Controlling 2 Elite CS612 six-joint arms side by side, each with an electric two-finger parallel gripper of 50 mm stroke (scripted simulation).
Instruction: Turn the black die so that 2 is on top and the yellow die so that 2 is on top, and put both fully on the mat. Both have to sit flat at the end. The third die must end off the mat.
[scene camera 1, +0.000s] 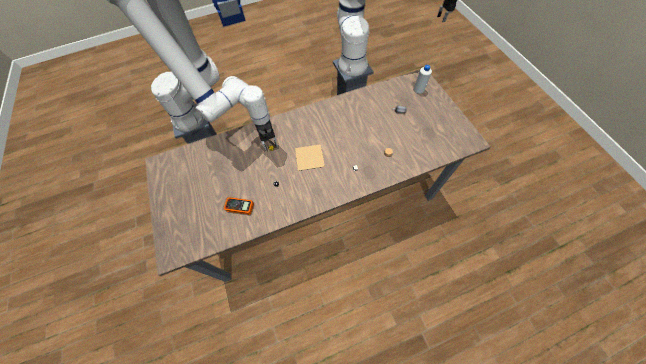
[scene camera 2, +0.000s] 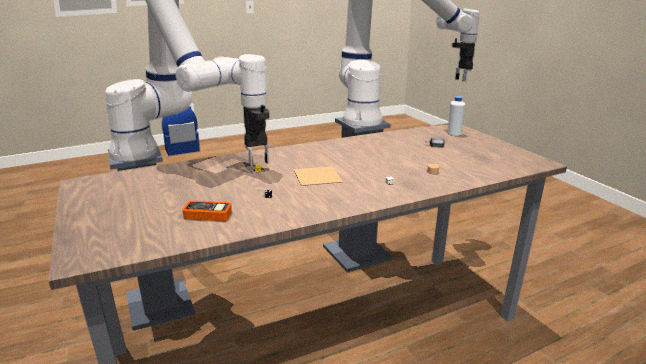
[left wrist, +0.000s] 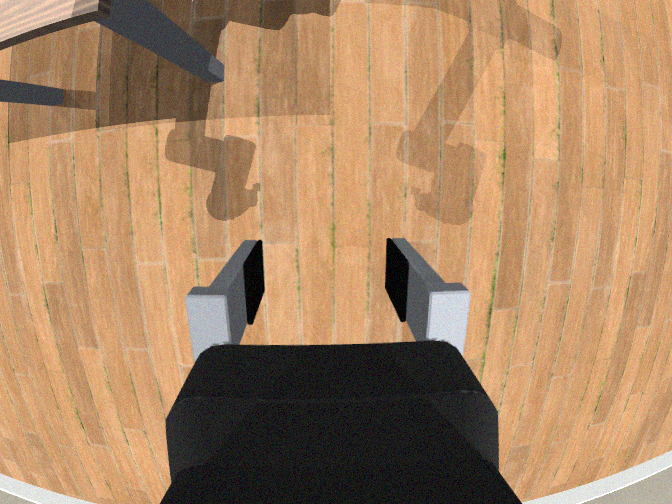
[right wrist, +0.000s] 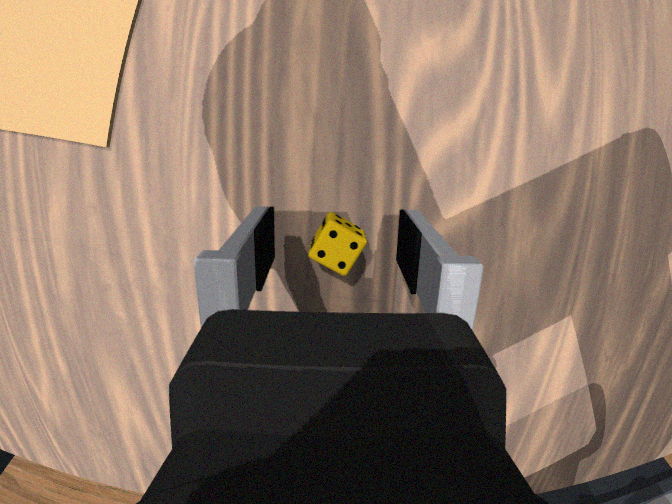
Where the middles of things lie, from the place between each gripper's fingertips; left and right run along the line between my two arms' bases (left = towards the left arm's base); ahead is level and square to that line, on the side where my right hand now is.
Now: the yellow die (right wrist: 337, 244) 40 mm below my right hand (scene camera 2: 259, 163) and 10 mm behind it. Also, from my right hand: tan mat (right wrist: 68, 68): 170 mm to the left, 120 mm ahead, 50 mm below.
My left gripper is now 53 cm short of the tan mat, 111 cm to the left of it and 17 cm above it. Also, from my left hand: yellow die 40 cm ahead, 128 cm to the right, 17 cm below.
